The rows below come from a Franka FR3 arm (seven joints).
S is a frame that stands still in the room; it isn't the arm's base.
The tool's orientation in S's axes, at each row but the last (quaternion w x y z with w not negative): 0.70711, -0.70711, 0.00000, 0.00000; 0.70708, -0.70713, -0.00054, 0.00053; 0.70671, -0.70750, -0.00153, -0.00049; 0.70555, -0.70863, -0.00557, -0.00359; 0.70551, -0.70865, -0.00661, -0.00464; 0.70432, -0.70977, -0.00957, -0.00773; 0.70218, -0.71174, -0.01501, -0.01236; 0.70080, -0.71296, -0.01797, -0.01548; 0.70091, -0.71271, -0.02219, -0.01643
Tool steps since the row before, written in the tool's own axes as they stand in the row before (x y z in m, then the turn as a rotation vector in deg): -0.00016, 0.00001, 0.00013, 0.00, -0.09, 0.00; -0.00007, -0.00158, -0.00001, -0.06, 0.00, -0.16; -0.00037, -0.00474, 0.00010, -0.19, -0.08, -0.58; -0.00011, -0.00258, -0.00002, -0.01, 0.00, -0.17; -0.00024, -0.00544, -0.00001, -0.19, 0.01, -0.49; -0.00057, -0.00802, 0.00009, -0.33, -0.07, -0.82; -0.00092, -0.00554, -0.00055, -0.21, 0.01, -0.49; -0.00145, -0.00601, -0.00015, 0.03, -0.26, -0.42; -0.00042, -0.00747, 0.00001, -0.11, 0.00, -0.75
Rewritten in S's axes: -0.00016, 0.00013, -0.00001, 0.00, 0.00, 0.09; -0.00007, -0.00001, 0.00158, -0.06, -0.16, 0.00; -0.00038, 0.00010, 0.00474, -0.19, -0.58, 0.08; -0.00014, -0.00001, 0.00258, -0.01, -0.17, 0.00; -0.00033, 0.00001, 0.00544, -0.19, -0.49, -0.01; -0.00077, 0.00015, 0.00800, -0.33, -0.82, 0.07; -0.00113, -0.00048, 0.00551, -0.21, -0.49, -0.01; -0.00173, -0.00005, 0.00594, 0.02, -0.42, 0.27; -0.00083, 0.00013, 0.00743, -0.10, -0.75, 0.01
